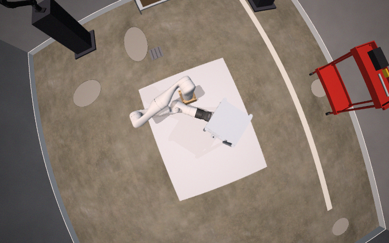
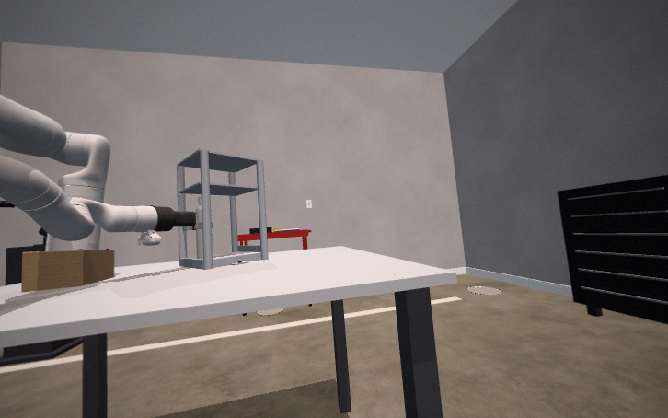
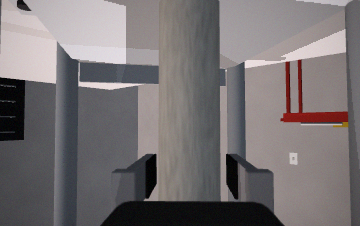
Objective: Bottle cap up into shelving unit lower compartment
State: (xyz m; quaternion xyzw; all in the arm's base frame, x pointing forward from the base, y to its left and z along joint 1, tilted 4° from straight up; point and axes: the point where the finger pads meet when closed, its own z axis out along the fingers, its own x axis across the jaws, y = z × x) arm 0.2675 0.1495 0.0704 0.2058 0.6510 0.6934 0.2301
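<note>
My gripper is now 60 mm short of the shelving unit, 50 mm to the right of it and 50 mm below it.
</note>
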